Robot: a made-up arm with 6 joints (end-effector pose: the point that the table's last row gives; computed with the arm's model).
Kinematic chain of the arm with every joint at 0, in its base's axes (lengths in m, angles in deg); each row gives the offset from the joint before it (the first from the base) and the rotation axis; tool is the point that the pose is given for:
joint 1: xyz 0 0 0.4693 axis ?
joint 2: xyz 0.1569 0 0 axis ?
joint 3: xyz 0 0 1.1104 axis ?
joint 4: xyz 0 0 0.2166 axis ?
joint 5: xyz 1.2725 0 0 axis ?
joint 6: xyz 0.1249 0 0 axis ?
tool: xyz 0 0 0
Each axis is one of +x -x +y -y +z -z.
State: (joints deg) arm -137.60 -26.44 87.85 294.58 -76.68 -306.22
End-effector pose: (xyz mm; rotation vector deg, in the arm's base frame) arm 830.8 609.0 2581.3 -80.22 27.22 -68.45
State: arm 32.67 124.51 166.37 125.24 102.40 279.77
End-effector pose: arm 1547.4 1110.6 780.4 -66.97 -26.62 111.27
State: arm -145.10 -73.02 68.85 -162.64 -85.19 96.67
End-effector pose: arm 1761.1 1183.3 1321.9 -112.71 17.98 50.96
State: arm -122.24 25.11 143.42 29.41 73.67 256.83
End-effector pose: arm 196.3 200.9 2473.7 -90.30 -16.57 29.61
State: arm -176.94 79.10 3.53 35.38 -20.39 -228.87
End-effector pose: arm -1767.8 -69.3 -621.3 18.63 88.75 0.02
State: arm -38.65 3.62 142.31 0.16 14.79 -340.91
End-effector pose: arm -768.1 614.4 2310.6 -57.98 -146.18 -37.38
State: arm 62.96 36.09 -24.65 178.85 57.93 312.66
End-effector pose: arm 708.2 1392.2 252.8 90.75 -8.34 -123.57
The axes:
joint 1: +z
joint 2: +y
joint 3: -y
joint 4: -x
joint 5: -y
joint 6: -x

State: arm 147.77 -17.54 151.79 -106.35 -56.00 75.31
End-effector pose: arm 1251.7 -906.6 1535.1 -107.88 103.58 -22.94
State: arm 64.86 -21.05 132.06 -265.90 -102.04 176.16
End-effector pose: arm -508.1 -1369.4 1868.4 -109.53 21.53 -1.88
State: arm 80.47 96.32 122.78 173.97 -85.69 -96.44
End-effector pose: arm 386.5 2223.1 1223.0 16.59 -86.00 -18.84
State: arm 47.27 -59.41 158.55 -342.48 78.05 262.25
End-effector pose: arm -1124.7 -1163.4 -26.9 57.18 90.87 -9.33
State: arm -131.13 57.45 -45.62 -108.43 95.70 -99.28
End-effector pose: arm -733.8 -661.1 -200.8 58.49 86.55 100.70
